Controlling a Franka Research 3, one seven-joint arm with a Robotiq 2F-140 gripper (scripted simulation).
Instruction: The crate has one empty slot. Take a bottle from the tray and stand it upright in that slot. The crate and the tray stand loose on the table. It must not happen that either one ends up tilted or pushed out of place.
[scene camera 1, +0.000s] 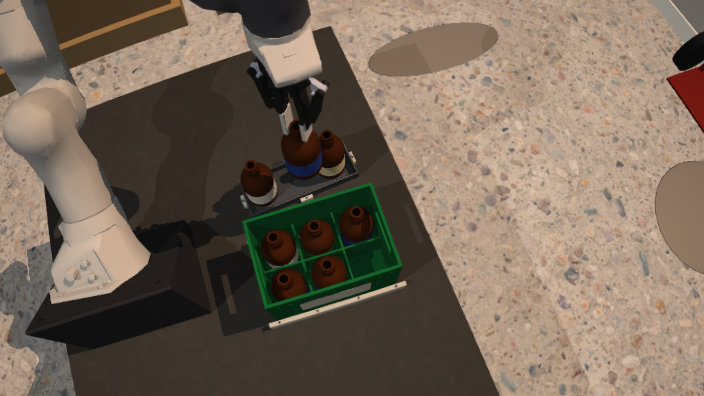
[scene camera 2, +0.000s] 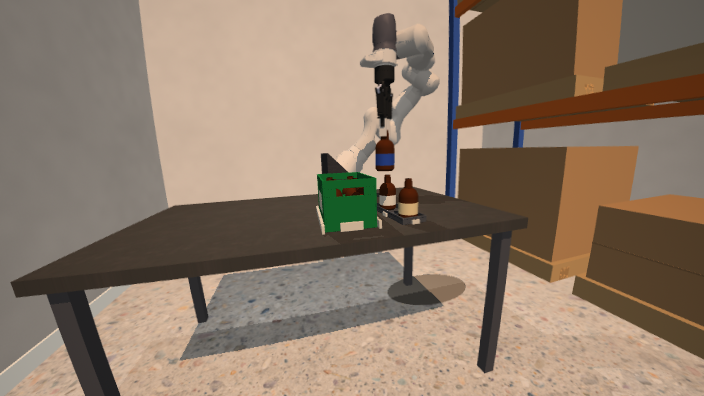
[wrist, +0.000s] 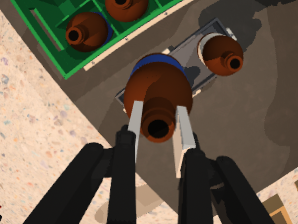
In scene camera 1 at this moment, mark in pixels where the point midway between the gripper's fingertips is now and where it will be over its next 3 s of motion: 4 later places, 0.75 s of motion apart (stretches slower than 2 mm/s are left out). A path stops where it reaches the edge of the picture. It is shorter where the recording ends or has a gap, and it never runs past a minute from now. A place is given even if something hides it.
My gripper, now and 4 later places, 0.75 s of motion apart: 298, 132; 312, 150; 328, 171; 344, 191; 358, 208
